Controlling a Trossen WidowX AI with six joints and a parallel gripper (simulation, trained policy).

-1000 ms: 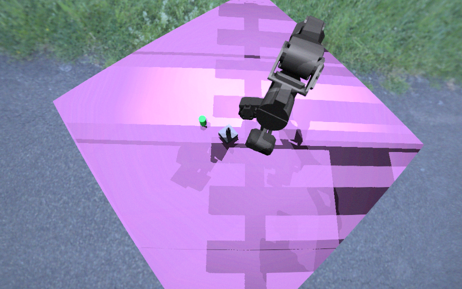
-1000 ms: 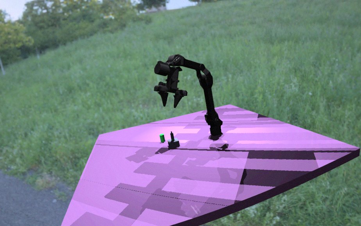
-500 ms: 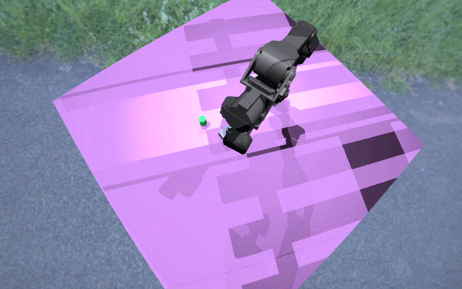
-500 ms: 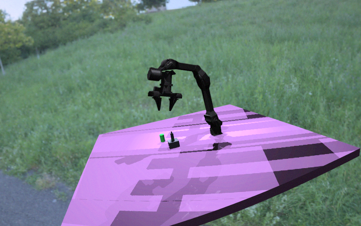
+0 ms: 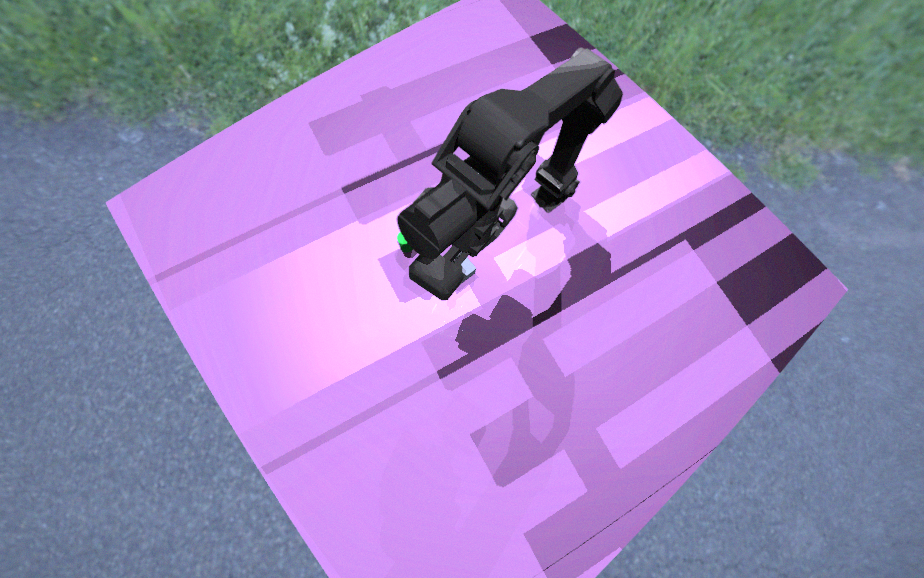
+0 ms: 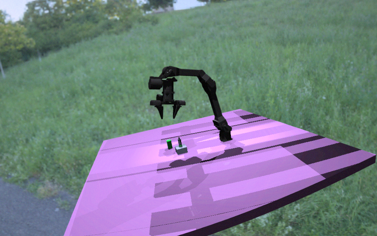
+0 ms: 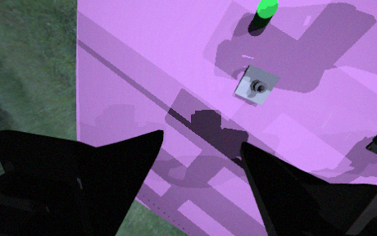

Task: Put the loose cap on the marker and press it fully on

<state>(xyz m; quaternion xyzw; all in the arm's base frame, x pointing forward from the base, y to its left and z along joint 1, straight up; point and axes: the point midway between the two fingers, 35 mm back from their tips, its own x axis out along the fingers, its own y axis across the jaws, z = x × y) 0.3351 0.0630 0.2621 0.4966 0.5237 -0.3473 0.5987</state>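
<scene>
Now: gripper tip 20 cm above the green cap and 17 cm to the left of it. Also, from my gripper tip: grey holder block: 21 cm below, 6 cm to the right, 5 cm behind.
</scene>
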